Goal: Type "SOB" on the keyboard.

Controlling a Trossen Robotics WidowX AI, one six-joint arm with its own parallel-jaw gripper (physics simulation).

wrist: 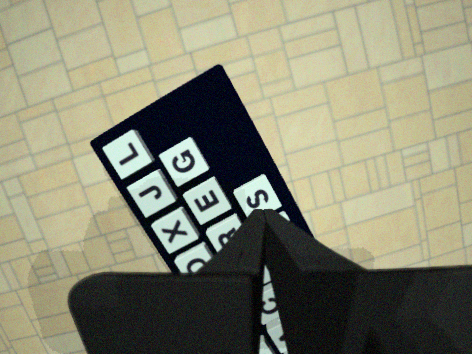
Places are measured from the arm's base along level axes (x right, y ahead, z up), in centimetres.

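Where they show: gripper, fingertip midpoint: (262,218).
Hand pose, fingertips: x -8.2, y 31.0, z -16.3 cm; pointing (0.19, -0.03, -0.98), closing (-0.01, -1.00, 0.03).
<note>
After its pixels a point has its place.
The dark keyboard (200,100) @(y 33.6, x -2.8, z -17.3 cm) lies slanted on the tiled surface, with white lettered keys. The S key (257,195) @(y 31.2, x -7.2, z -16.8 cm) is at its right side, and my gripper (262,218) @(y 31.0, x -8.2, z -16.4 cm) is shut and empty, its tips overlapping the lower edge of that key in the view. Whether the tips touch the key cannot be told. A key that may be O or Q (192,259) @(y 34.3, x -10.2, z -16.8 cm) is partly covered by the left finger. The B key cannot be made out; a key that may be R or B (223,232) @(y 32.8, x -8.9, z -16.8 cm) is partly hidden by the fingers. Much of the lower keyboard is hidden behind the gripper.
The L key (128,154) @(y 36.9, x -5.1, z -16.8 cm), J key (151,193) @(y 36.0, x -6.9, z -16.8 cm) and X key (174,230) @(y 35.1, x -8.8, z -16.8 cm) run down the left edge. The G key (183,161) @(y 34.4, x -5.5, z -16.8 cm) and E key (206,201) @(y 33.5, x -7.4, z -16.8 cm) stand in the middle. The C key (269,304) @(y 30.6, x -12.8, z -16.8 cm) shows between the fingers. Light stone tiles (350,125) @(y 26.1, x -4.1, z -18.5 cm) surround the keyboard.
</note>
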